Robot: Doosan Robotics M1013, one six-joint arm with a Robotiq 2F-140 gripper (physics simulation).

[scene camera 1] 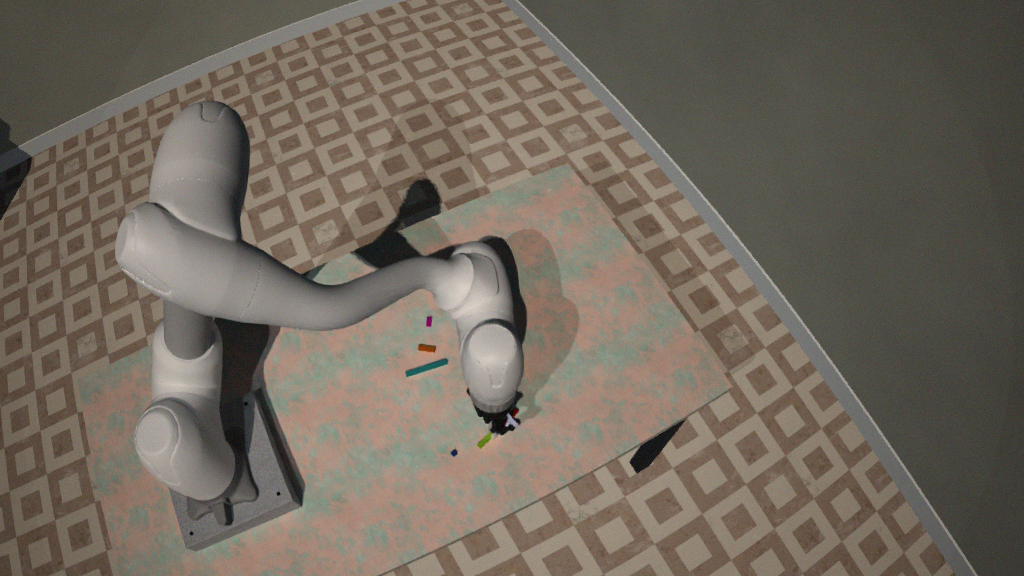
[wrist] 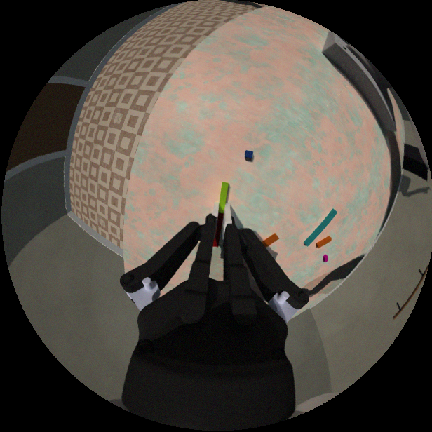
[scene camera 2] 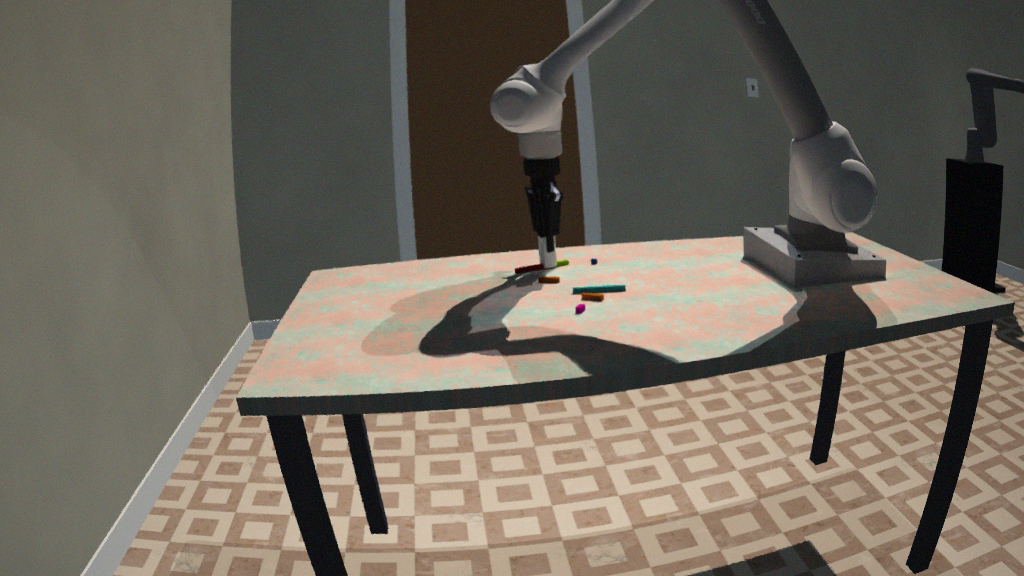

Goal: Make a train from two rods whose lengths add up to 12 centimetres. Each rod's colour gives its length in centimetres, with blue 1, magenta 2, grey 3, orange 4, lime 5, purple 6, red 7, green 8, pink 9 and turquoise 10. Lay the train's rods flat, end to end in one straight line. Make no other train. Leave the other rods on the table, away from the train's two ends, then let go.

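Frame: origin at the arm's base, x ahead, y left, z up, level; centimetres.
Where they show: gripper, fingertip midpoint: (scene camera 1: 493, 432) (scene camera 2: 548, 266); arm's base, link origin: (scene camera 1: 216, 473) (scene camera 2: 815, 241).
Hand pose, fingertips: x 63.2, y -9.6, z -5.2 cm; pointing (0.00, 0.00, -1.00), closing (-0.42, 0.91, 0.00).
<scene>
Each offset is from my fingertips to the top centre of the thing.
A lime rod @[dz +0.7, dx -2.1, dy -0.9 cm] (scene camera 1: 484, 440) (scene camera 2: 562, 262) (wrist: 224, 194) and a red rod @[dz +0.7, dx +3.5, dy +1.6 cm] (scene camera 1: 514, 412) (scene camera 2: 528, 268) (wrist: 220, 227) lie flat on the table, end to end in about one straight line. My gripper (scene camera 1: 495, 432) (scene camera 2: 547, 263) (wrist: 220, 209) points down with its fingertips at table height. It is shut on both rods across their meeting ends. The fingers partly hide the joint, so a small gap or offset there cannot be told. In scene camera 1 the gripper hides most of the red rod.
A blue rod @[dz +0.7, dx -10.0, dy -1.5 cm] (scene camera 1: 453, 452) (scene camera 2: 593, 261) (wrist: 249, 155) lies off beyond the lime end. One orange rod @[dz +0.7, dx +0.3, dy +11.5 cm] (scene camera 2: 549, 280) (wrist: 271, 240) lies beside the train. A turquoise rod @[dz +0.7, dx -8.7, dy +20.2 cm] (scene camera 1: 426, 367) (scene camera 2: 599, 289) (wrist: 320, 227), another orange rod @[dz +0.7, dx -6.9, dy +24.8 cm] (scene camera 1: 426, 348) (scene camera 2: 592, 296) (wrist: 324, 242) and a magenta rod @[dz +0.7, dx -4.1, dy +31.4 cm] (scene camera 1: 428, 321) (scene camera 2: 580, 308) (wrist: 325, 258) lie farther off.
</scene>
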